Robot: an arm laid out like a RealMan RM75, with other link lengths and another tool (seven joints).
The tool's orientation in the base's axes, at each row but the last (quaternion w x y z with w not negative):
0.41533, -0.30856, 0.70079, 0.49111
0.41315, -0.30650, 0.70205, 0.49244
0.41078, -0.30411, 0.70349, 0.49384
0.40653, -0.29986, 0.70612, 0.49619
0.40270, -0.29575, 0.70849, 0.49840
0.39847, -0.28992, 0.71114, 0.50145
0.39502, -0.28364, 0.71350, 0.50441
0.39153, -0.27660, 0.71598, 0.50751
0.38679, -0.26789, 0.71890, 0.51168
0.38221, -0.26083, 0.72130, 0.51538
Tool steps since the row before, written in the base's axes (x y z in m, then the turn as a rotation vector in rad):
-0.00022, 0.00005, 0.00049, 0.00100, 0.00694, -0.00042
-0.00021, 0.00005, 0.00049, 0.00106, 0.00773, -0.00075
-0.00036, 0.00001, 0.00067, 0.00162, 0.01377, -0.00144
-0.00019, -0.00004, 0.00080, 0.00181, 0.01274, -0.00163
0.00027, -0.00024, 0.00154, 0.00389, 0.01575, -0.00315
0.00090, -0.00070, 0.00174, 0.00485, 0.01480, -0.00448
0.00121, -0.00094, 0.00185, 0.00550, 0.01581, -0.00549
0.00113, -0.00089, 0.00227, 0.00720, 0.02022, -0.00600
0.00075, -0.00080, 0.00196, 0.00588, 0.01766, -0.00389
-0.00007, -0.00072, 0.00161, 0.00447, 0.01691, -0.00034
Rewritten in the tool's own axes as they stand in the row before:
-0.00033, 0.00041, -0.00010, -0.00026, 0.00125, 0.00691
-0.00033, 0.00041, -0.00010, -0.00002, 0.00131, 0.00773
-0.00042, 0.00060, -0.00021, 0.00019, 0.00252, 0.01371
-0.00060, 0.00051, -0.00023, 0.00028, 0.00193, 0.01282
-0.00146, 0.00042, -0.00043, 0.00050, 0.00050, 0.01651
-0.00195, -0.00012, -0.00073, 0.00116, -0.00123, 0.01612
-0.00220, -0.00037, -0.00088, 0.00167, -0.00192, 0.01743
-0.00252, -0.00003, -0.00093, 0.00118, -0.00206, 0.02216
-0.00205, 0.00018, -0.00089, 0.00014, -0.00077, 0.01900
-0.00129, 0.00069, -0.00098, -0.00198, 0.00200, 0.01727

